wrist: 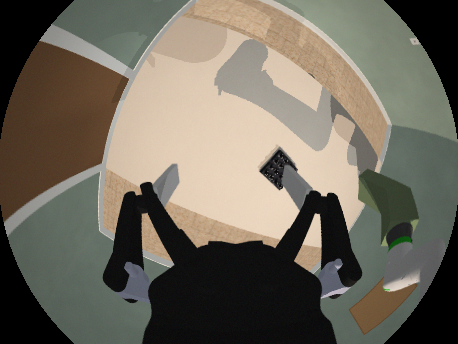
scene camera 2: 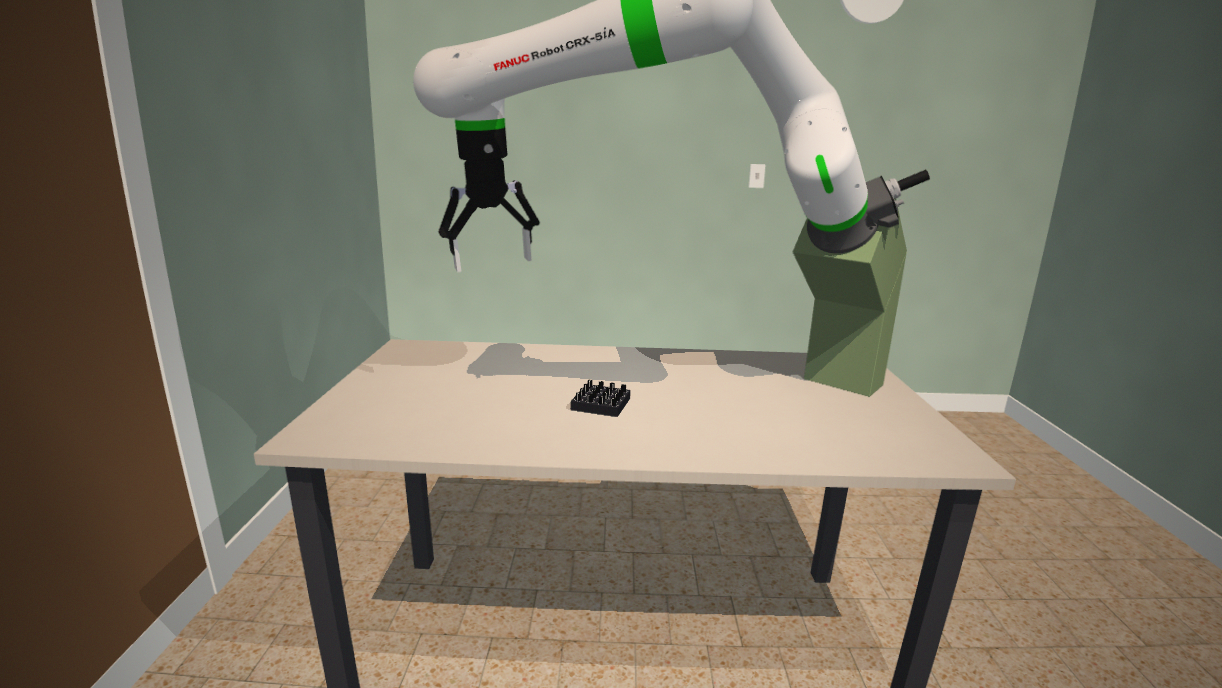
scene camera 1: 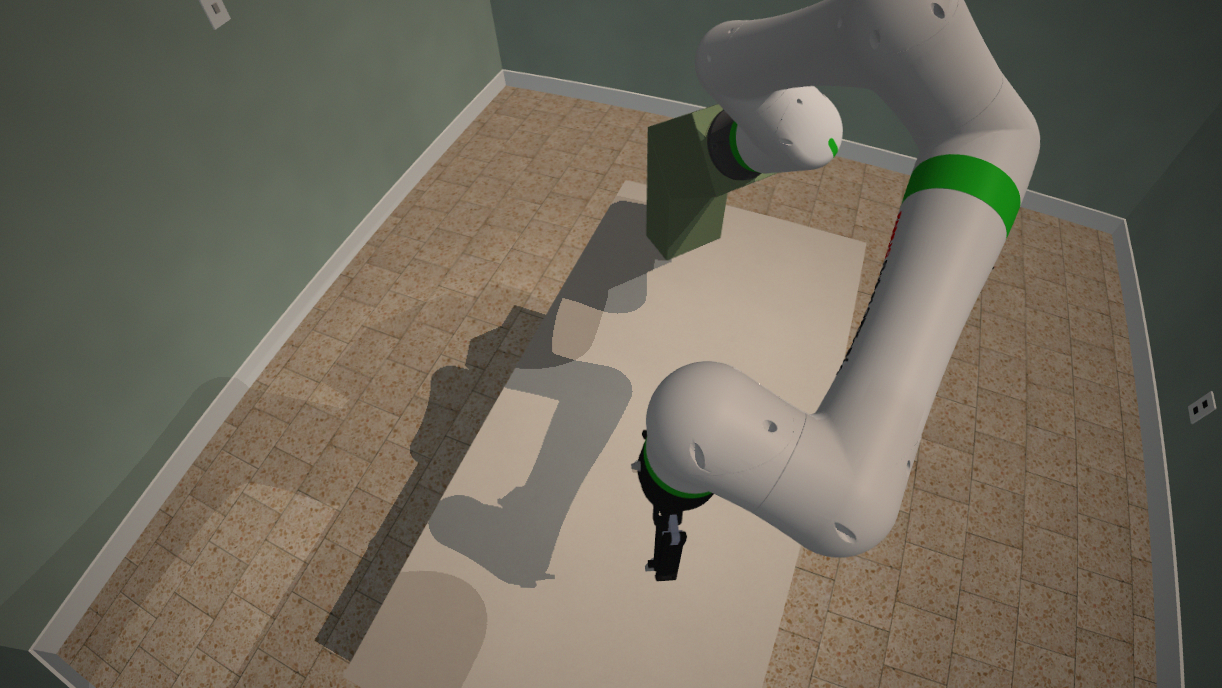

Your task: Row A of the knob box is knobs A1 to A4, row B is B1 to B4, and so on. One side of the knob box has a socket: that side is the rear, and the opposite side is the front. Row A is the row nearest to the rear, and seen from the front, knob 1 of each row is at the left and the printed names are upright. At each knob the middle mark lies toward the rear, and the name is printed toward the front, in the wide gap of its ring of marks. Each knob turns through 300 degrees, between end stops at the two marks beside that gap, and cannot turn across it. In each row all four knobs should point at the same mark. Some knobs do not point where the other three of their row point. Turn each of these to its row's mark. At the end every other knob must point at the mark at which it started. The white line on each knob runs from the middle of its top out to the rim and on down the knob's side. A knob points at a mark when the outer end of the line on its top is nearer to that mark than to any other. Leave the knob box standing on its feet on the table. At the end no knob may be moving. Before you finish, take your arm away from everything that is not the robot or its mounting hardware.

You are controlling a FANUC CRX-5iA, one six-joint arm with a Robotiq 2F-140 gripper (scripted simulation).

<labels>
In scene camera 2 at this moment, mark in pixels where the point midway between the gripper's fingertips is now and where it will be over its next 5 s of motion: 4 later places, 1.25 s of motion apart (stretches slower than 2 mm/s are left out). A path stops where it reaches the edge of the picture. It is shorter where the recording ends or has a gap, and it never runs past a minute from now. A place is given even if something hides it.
The gripper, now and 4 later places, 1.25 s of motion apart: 493,264; 601,360; 633,369; 641,370; 624,364
</labels>
